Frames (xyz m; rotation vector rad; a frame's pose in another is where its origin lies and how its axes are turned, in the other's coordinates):
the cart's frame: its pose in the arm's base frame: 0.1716 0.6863 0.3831 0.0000 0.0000 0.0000
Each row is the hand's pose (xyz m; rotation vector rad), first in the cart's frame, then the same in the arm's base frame.
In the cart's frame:
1: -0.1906 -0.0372 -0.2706 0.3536 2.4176 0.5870
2: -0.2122 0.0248 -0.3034 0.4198 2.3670 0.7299
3: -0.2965 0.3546 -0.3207 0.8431 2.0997 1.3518
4: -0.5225 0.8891 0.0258 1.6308 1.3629 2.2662
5: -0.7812 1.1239 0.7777 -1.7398 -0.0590 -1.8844
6: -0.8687 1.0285 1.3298 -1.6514 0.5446 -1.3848
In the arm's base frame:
1: -0.0190 0.6491 0.1125 0.3536 2.4176 0.5870
2: -0.0406 0.7111 0.0797 0.4198 2.3670 0.7299
3: -0.1249 1.0409 0.0624 0.8431 2.0997 1.3518
4: -0.3509 1.5754 0.4089 1.6308 1.3629 2.2662
5: -0.6096 1.8102 1.1608 -1.7398 -0.0590 -1.8844
6: -0.6971 1.7148 1.7129 -1.6514 0.5446 -1.3848

